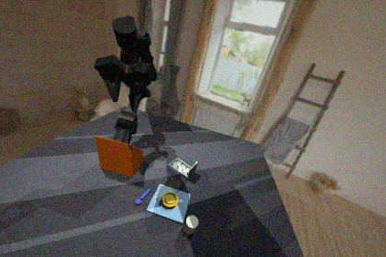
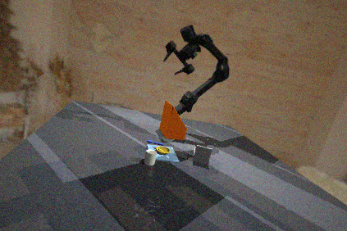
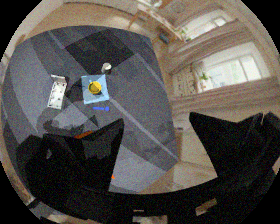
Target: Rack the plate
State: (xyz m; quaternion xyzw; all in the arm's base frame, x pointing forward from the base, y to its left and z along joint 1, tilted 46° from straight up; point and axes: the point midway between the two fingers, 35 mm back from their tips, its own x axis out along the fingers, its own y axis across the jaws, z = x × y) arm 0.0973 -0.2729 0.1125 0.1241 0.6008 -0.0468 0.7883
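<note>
The yellow plate is 370 mm below my gripper tip and 170 mm ahead of it. Also, from my gripper tip: light blue sheet (380 mm below, 180 mm ahead); dish rack (360 mm below, 190 mm to the left, 190 mm ahead); blue spoon (380 mm below, 60 mm ahead, 10 mm to the right).
</note>
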